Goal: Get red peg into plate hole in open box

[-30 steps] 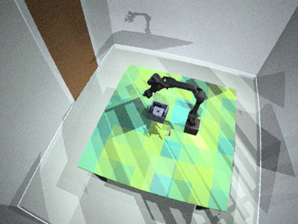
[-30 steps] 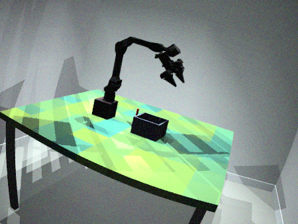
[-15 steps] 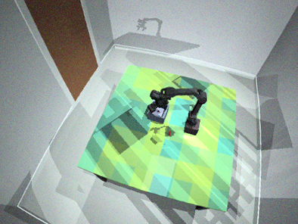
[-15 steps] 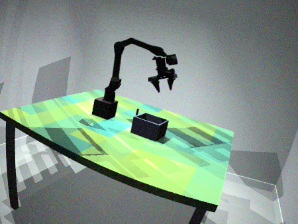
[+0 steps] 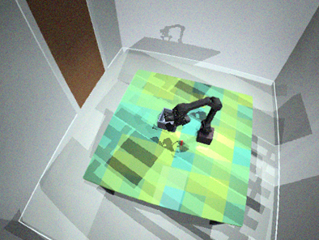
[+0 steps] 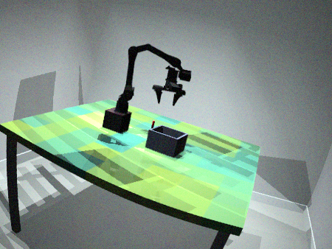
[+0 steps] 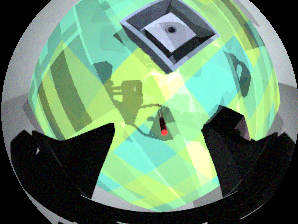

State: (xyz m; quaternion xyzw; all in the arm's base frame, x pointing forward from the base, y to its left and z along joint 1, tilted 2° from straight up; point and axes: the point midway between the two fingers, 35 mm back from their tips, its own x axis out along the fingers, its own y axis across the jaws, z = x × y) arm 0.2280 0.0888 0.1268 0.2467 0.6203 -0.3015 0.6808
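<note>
Right now my gripper tip is 16 cm above the red peg, 6 cm past it and 3 cm to the right of it. Also, from my gripper tip: dark box (17 cm below, 15 cm to the right, 10 cm ahead).
</note>
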